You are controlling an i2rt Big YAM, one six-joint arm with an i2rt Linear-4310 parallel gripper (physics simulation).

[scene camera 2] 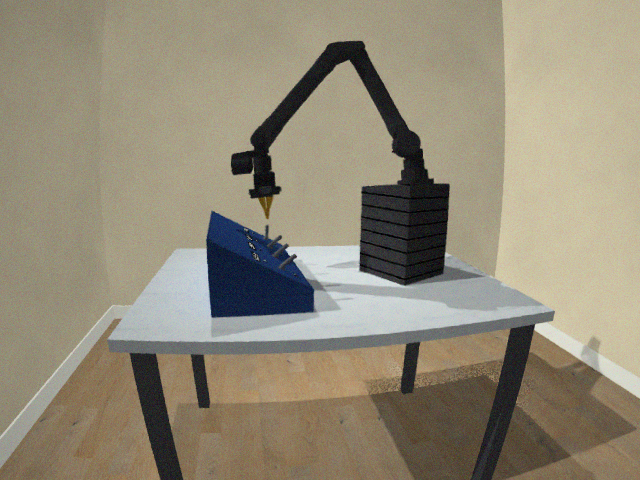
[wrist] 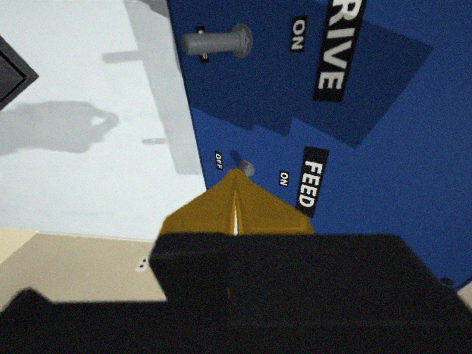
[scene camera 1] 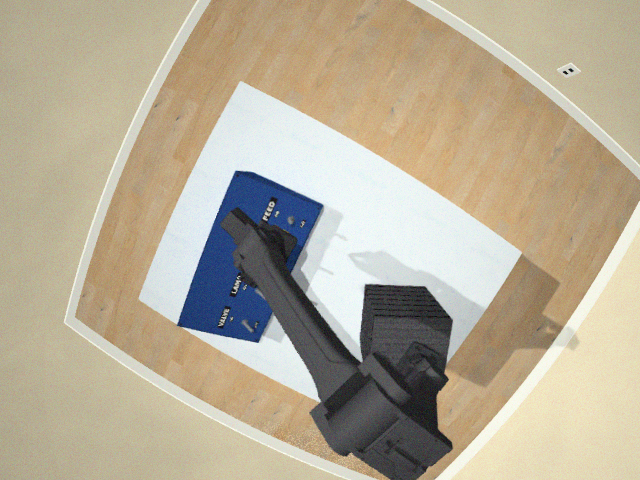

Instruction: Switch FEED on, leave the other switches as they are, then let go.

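Seen in the pictures: gripper, between the fingertips: (scene camera 2: 267,218) (wrist: 235,176) (scene camera 1: 281,237); arm's base, origin of its link: (scene camera 2: 415,184) (scene camera 1: 414,365).
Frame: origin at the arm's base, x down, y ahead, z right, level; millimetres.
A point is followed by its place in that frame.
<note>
The blue switch panel (scene camera 1: 206,279) {x 124, y 594, z -123 mm} (scene camera 2: 253,289) {x 227, y 510, z -297 mm} (wrist: 400,190) {x 137, y 587, z 110 mm} has a sloped face. The FEED lever (scene camera 1: 291,220) {x 153, y 463, z 144 mm} (scene camera 2: 266,231) {x 172, y 464, z 133 mm} (wrist: 247,168) {x 193, y 469, z 133 mm} stands near upright in scene camera 2, tilted to the ON side of the slope's normal, unlike the others. The DRIVE lever (scene camera 2: 274,240) {x 178, y 443, z 15 mm} (wrist: 212,43) {x 174, y 441, z 20 mm} leans over its OFF label. The LAMP lever (scene camera 2: 280,250) {x 181, y 433, z -105 mm} and VALVE lever (scene camera 2: 287,261) {x 181, y 424, z -225 mm} lean the same way as DRIVE. My gripper (scene camera 2: 267,218) {x 124, y 462, z 96 mm} (wrist: 235,176) {x 124, y 462, z 96 mm} is shut and empty, pointing down a little above the FEED lever's tip. The arm hides its fingertips in scene camera 1.
The panel stands on the white table (scene camera 1: 289,149) {x 295, y 586, z 311 mm} (scene camera 2: 170,330) {x 295, y 703, z -379 mm}. The black ribbed pedestal (scene camera 1: 405,330) {x 12, y 76, z 70 mm} (scene camera 2: 403,232) {x 135, y 77, z -107 mm} under my arm stands to the right of the panel. The arm passes over the panel's middle in scene camera 1.
</note>
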